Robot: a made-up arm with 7 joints.
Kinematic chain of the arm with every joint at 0, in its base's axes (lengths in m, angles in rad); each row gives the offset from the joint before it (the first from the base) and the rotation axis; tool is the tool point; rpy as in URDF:
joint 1: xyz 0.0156 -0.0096 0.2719 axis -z
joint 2: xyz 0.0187 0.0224 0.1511 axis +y
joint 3: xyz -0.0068 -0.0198 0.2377 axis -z
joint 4: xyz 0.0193 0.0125 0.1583 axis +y
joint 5: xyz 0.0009 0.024 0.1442 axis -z
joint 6: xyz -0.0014 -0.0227 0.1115 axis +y
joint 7: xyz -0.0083 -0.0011 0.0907 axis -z
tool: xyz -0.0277 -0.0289 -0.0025 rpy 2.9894 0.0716 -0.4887
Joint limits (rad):
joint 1: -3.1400..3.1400
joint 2: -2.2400..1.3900
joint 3: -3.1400..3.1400
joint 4: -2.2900..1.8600
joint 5: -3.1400..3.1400
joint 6: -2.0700..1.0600
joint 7: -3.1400..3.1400
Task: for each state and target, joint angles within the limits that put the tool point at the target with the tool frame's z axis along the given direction. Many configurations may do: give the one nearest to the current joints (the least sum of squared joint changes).
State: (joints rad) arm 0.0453 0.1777 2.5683 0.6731 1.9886 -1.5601 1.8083
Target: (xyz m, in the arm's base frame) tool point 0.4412 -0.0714 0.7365 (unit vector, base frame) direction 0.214 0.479 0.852
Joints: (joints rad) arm -0.3671 0.9607 2.0653 0.8636 2.5886 -2.0700 2.0119
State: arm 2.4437 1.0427 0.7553 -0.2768 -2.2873 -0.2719 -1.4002
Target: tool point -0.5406 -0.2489 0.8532 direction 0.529 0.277 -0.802
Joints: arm 2.9670 0.9380 0.8398 -0.3484 -2.5968 0.0832 -1.8874
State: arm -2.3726 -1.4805 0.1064 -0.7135 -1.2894 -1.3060 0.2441
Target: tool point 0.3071 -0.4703 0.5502 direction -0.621 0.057 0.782
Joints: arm -2.1290 -1.0265 0.3749 -0.8413 -1.0819 -1.3075 0.3126
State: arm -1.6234 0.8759 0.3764 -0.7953 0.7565 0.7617 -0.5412
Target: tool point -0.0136 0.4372 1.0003 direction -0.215 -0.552 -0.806
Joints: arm -1.4035 0.7941 0.7044 -0.3609 1.0129 0.2571 -0.4275
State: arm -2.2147 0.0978 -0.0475 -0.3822 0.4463 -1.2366 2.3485
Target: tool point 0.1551 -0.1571 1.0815 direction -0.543 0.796 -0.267
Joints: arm -2.8496 -0.2947 0.3398 0.0656 0.5891 -1.1064 2.3656
